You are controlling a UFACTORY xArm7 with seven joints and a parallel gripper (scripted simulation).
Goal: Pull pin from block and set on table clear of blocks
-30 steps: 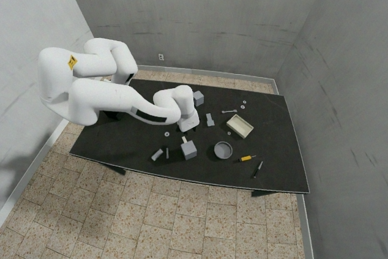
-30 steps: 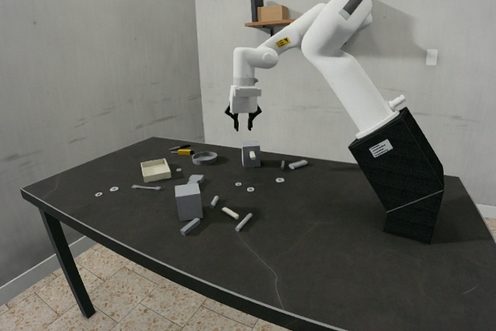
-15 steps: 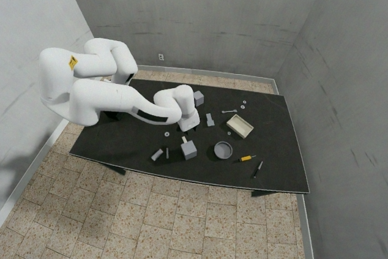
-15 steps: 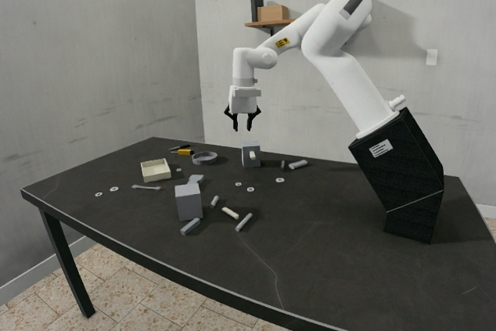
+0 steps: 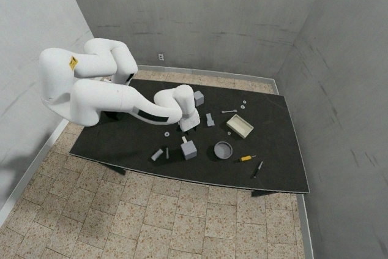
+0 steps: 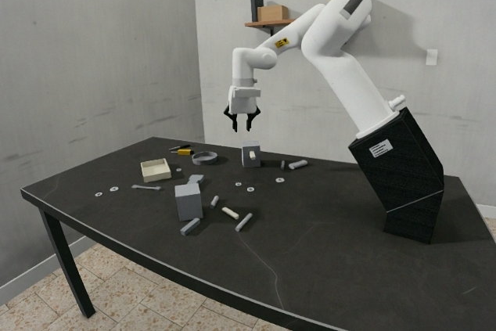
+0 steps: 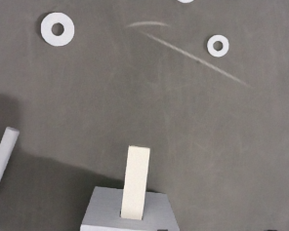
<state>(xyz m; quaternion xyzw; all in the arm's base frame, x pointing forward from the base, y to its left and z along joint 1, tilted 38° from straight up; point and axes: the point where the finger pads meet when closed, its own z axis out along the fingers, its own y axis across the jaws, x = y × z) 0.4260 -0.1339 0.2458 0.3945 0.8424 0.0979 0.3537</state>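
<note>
Right now my hand is 30 mm past the short cream pin, 20 mm to the left of it and 120 mm above it. The rest, counted from my hand: round grey dish: 210 mm ahead, 30 mm to the right, 170 mm below; then short grey cylinder: 190 mm behind, 110 mm to the right, 170 mm below; then cream tray: 320 mm ahead, 160 mm to the left, 170 mm below.
</note>
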